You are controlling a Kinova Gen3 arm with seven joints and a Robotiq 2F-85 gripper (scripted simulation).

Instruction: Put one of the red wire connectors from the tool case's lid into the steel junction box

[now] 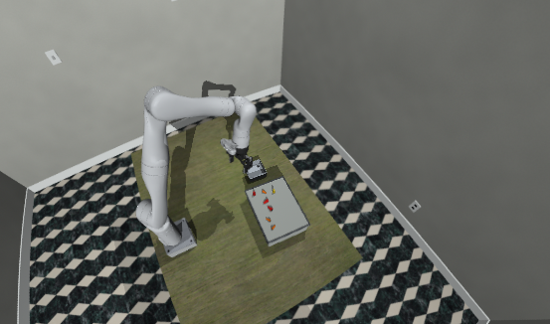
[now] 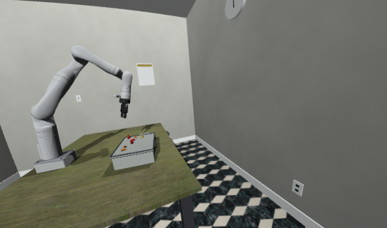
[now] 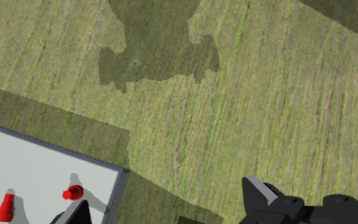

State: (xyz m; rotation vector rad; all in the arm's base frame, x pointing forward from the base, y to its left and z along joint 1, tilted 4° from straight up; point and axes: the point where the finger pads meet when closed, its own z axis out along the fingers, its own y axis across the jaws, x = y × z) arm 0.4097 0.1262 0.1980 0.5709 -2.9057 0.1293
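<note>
The yellow connector is 130 mm ahead of my hand, 130 mm to the right of it and 140 mm below it. Round my hand: tool case (100 mm ahead, 210 mm to the right, 170 mm below).
</note>
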